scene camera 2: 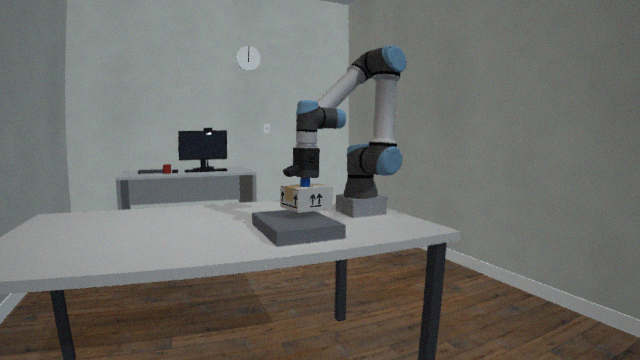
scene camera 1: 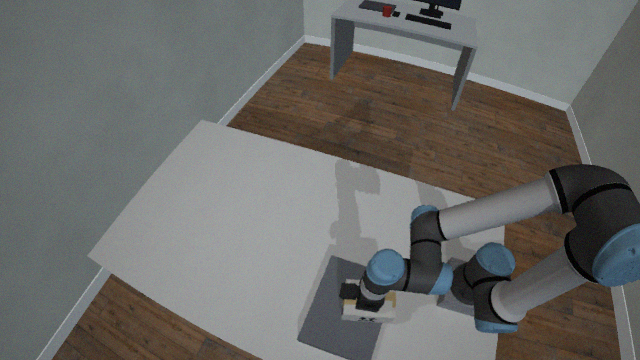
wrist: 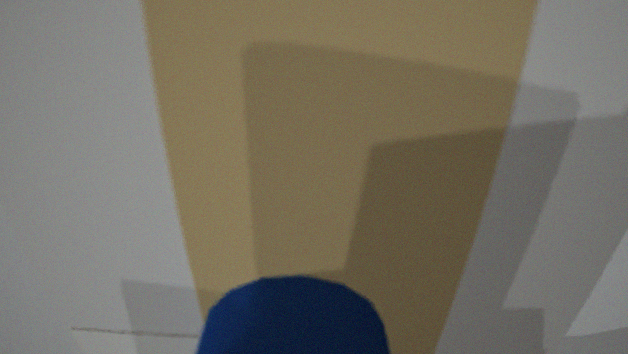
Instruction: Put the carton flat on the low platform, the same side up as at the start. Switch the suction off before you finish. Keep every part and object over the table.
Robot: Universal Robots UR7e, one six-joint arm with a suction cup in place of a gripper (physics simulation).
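Places are measured from the arm's base along level axes (x left, y back, z up), in centimetres.
Pixels of known places: hand, its tool point: (wrist: 295,295); arm's base, origin of its link: (scene camera 2: 360,195) (scene camera 1: 469,284).
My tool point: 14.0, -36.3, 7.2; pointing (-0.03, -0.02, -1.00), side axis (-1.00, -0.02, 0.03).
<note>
For each thing: its top centre in the pictures, then the offset to it from my tool point, as dx, dy, dz. Level surfaces: height alone.
- white carton, centre of its top: (scene camera 1: 370,297) (scene camera 2: 306,185) -0.9, +1.0, +1.5
- low grey platform, centre of its top: (scene camera 1: 349,306) (scene camera 2: 295,218) -0.1, -4.2, -10.1
- white table, height of its surface: dz -14.9
The white carton (scene camera 1: 356,314) (scene camera 2: 322,196) (wrist: 80,150) has a tan tape strip across its top and black arrows on its sides, which point up in scene camera 2. It is level and hangs on my blue suction cup (scene camera 2: 305,182) (wrist: 295,320), which touches its top face. In scene camera 1 the cup is hidden by the dark tool body. The low grey platform (scene camera 1: 325,322) (scene camera 2: 311,236) lies under the carton. The carton appears a little above it, over the part towards the robot base. The exact gap is hard to tell, and the carton's underside is hidden.
The white table (scene camera 1: 225,215) (scene camera 2: 125,245) carries the platform and the robot's grey base block (scene camera 2: 361,205). The arm reaches in from the base side. A separate desk (scene camera 1: 400,30) (scene camera 2: 185,176) with a monitor (scene camera 2: 202,145) and a red cup (scene camera 1: 387,11) (scene camera 2: 167,169) stands by the far wall.
</note>
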